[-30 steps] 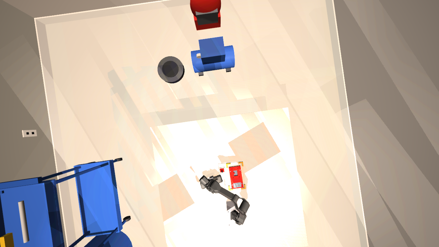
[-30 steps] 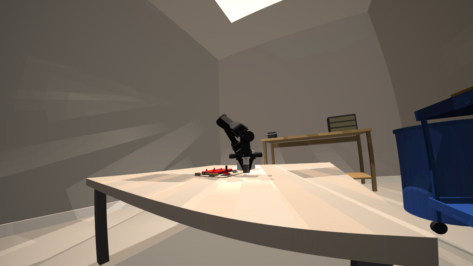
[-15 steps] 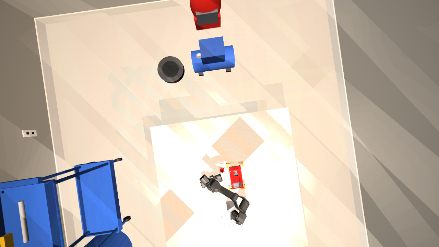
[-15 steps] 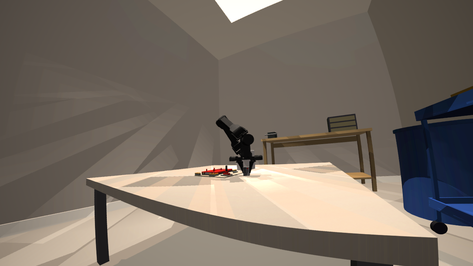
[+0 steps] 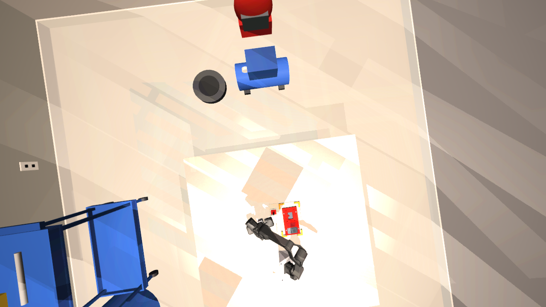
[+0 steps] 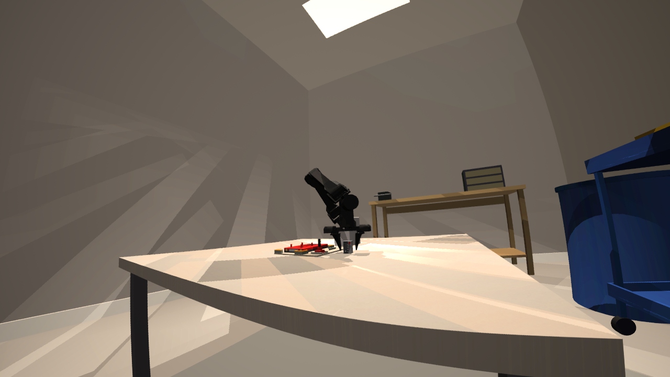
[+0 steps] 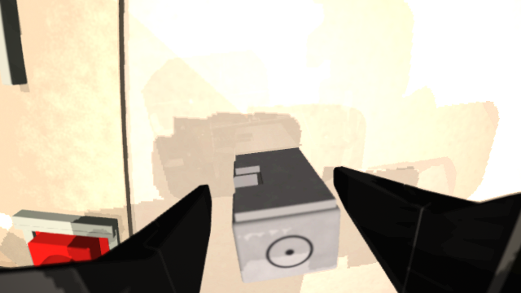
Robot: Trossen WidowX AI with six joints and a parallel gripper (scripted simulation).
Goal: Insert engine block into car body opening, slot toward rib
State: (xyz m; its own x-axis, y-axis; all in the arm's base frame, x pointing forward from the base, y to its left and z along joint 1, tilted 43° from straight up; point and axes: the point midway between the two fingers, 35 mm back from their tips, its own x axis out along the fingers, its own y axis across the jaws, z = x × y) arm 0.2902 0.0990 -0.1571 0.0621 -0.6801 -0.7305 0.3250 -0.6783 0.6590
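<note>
Right now the engine block is 10 mm to the right of my gripper tip and 10 mm above it.
</note>
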